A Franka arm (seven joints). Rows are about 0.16 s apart.
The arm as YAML. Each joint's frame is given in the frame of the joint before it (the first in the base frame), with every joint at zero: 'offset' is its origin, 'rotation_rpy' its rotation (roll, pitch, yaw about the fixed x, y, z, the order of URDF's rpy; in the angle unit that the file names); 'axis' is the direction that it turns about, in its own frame. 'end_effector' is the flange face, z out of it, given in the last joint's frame.
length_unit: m
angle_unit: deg
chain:
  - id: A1
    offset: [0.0, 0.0, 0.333]
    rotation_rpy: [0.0, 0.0, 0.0]
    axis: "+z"
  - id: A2
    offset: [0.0, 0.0, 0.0]
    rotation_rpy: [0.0, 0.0, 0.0]
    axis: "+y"
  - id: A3
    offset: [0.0, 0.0, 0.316]
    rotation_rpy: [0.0, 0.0, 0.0]
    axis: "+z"
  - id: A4
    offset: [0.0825, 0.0, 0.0]
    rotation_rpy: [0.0, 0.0, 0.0]
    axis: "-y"
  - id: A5
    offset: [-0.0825, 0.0, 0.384]
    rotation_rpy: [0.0, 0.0, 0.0]
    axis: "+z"
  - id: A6
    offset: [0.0, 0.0, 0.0]
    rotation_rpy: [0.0, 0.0, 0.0]
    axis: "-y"
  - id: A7
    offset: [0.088, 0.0, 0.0]
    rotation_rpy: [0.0, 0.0, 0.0]
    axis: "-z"
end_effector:
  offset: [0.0, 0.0, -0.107]
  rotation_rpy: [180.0, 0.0, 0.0]
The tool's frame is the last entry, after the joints.
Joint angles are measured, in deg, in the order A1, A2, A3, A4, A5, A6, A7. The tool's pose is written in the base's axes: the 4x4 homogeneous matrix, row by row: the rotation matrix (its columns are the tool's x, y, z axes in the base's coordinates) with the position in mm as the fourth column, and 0 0 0 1 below. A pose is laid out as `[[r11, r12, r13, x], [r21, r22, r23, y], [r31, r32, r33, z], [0, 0, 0, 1]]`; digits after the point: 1 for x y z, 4 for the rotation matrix.
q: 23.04, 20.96, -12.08, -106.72, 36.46, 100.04, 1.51
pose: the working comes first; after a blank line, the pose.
Where each joint sits with the arm in this pose, in the base's axes (m; each line is computed from the numbers above, not from the rounded line before):
A1: 0.0000 0.0000 0.3330
A2: 0.0000 0.0000 0.3330
A3: 0.1040 0.0442 0.6281
A4: 0.1801 0.0578 0.5992
A5: 0.5308 0.1180 0.4329
A6: 0.5308 0.1180 0.4329
A7: 0.6081 0.1215 0.3911
the tool: 0.5609 0.1694 0.3079

[[0.8738, -0.2050, -0.4410, 560.9], [0.0165, -0.8938, 0.4481, 169.4], [-0.4861, -0.3988, -0.7776, 307.9], [0, 0, 0, 1]]
